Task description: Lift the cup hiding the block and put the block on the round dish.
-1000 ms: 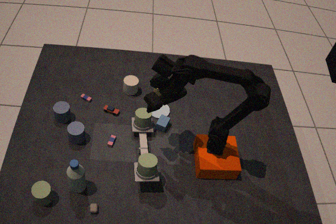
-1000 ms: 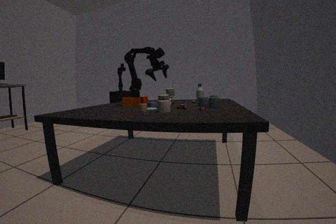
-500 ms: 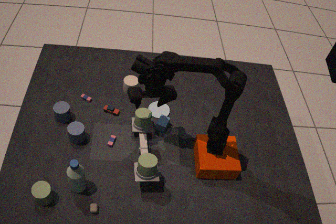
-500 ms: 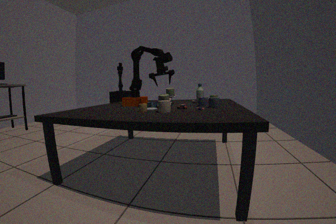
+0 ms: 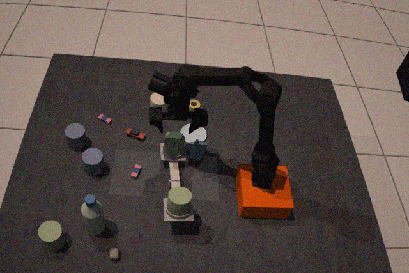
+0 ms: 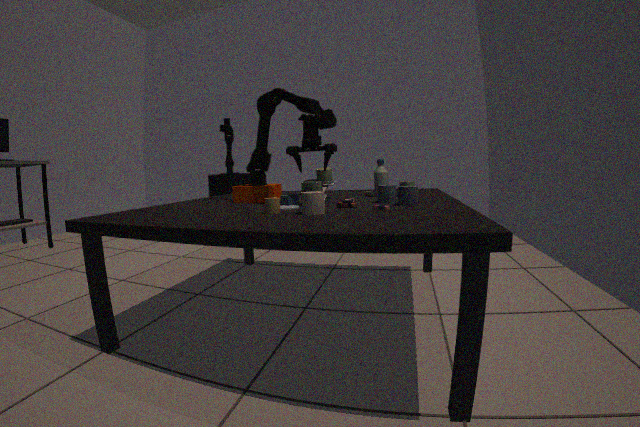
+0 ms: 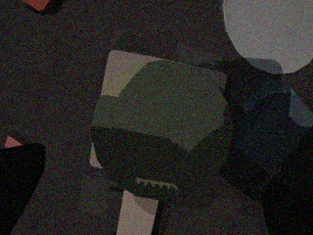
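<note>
Now: the grey-blue block 8 cm below my gripper tip. The rest, counted from my gripper tip: cream cylinder 22 cm to the right, 10 cm ahead, 9 cm below; then balance 13 cm to the left, 10 cm below, 3 cm behind; then pale round dish 12 cm to the right, 12 cm below, 6 cm behind.
</note>
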